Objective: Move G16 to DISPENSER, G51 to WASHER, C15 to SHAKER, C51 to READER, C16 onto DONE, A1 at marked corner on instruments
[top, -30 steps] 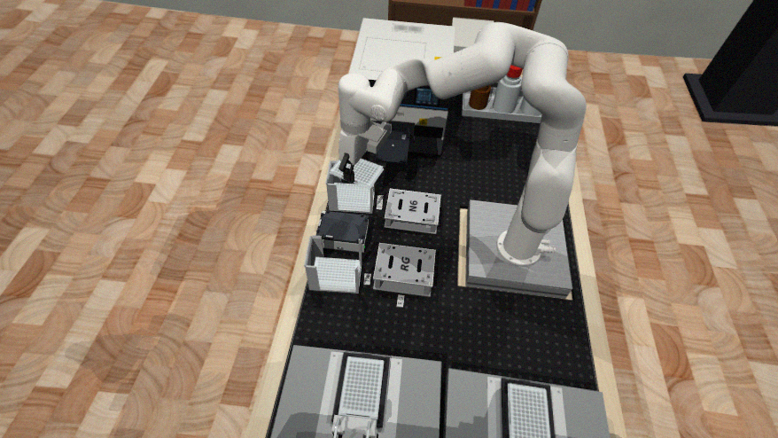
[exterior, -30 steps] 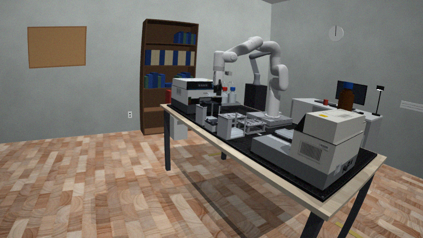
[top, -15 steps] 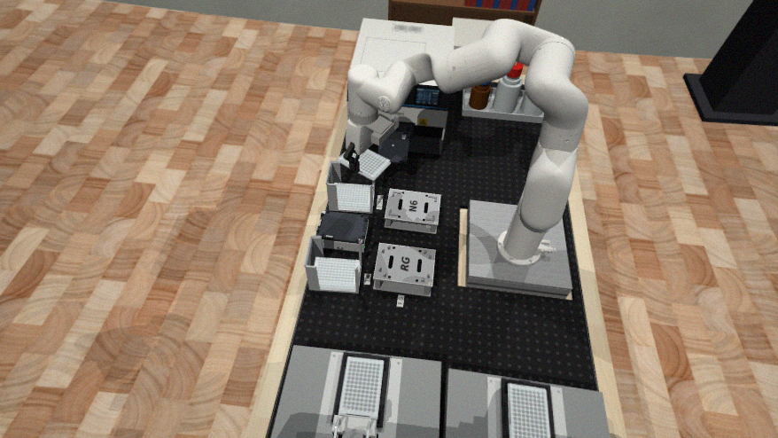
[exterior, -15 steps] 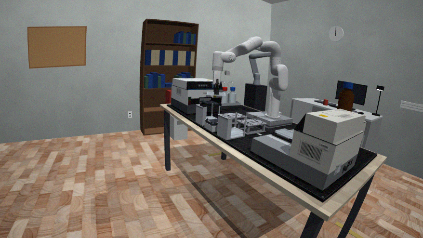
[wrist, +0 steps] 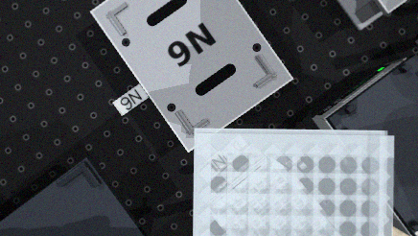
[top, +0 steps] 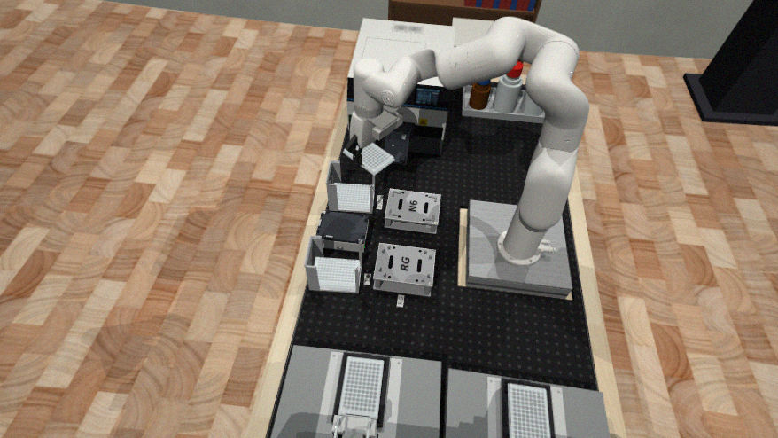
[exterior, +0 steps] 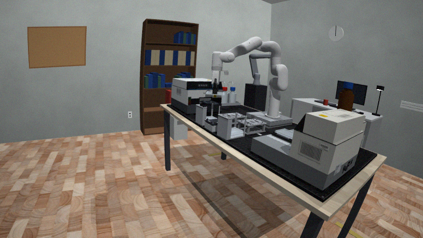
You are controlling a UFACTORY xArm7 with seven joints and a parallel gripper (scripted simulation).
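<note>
My gripper is now 150 mm to the left of the dark pull-out tray, 110 mm above it and 60 mm past it.
</note>
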